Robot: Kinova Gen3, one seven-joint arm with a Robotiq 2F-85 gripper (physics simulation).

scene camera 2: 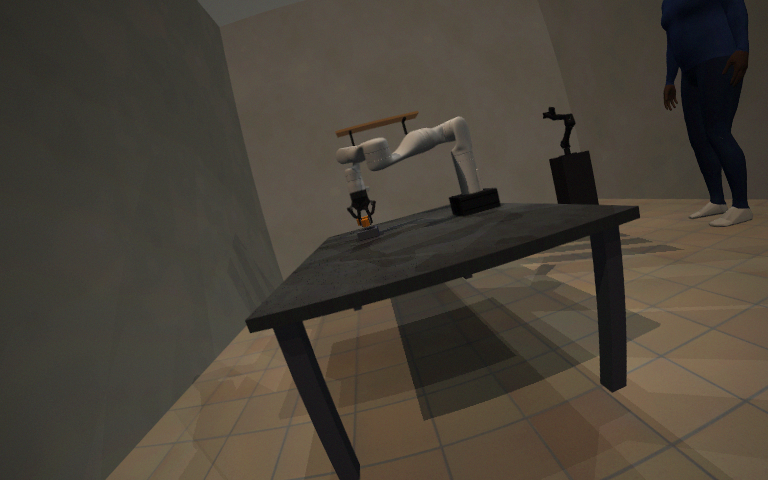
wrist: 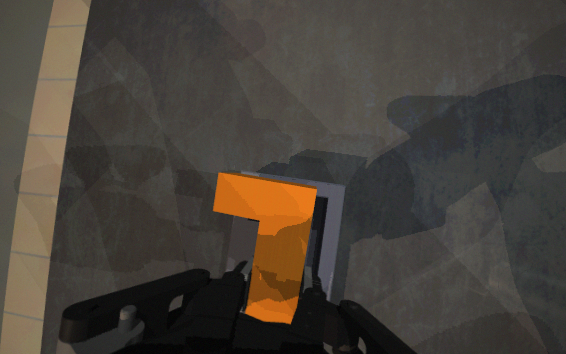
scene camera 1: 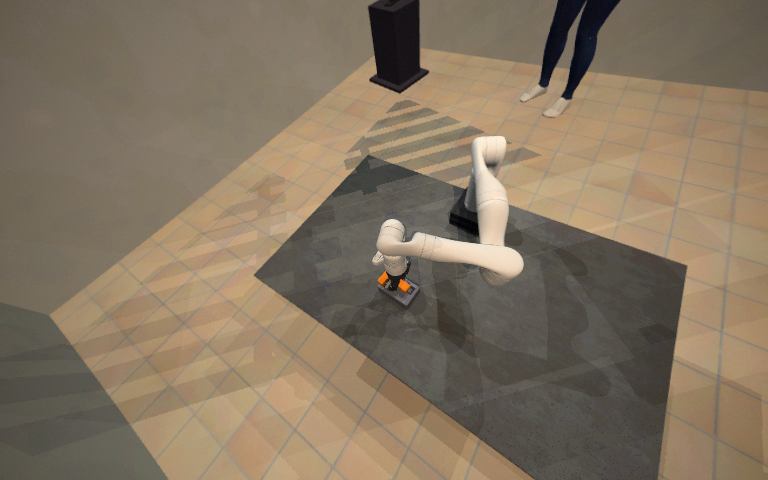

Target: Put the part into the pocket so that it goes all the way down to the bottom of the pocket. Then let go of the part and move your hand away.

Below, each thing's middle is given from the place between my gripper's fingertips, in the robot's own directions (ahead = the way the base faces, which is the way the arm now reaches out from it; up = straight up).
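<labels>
The grey pocket block (wrist: pixel 322 245) now has my hand 30 mm above it. As for the orange L-shaped part (wrist: pixel 285 209), it is 10 mm ahead of my hand, 10 mm to the right of it and 20 mm above it.
</labels>
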